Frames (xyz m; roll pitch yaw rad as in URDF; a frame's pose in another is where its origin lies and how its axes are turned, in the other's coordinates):
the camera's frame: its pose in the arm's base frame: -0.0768 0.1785 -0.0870 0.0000 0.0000 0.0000
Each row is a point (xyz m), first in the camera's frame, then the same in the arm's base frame.
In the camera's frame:
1: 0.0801 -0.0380 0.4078
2: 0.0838 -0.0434 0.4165
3: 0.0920 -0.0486 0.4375
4: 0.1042 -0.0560 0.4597
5: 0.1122 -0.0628 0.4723
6: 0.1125 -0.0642 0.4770
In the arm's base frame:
1: 0.0033 0.1405 0.3208
2: 0.0070 0.1351 0.3295
3: 0.0152 0.1299 0.3505
4: 0.0274 0.1225 0.3727
5: 0.0354 0.1157 0.3853
6: 0.0357 0.1143 0.3900

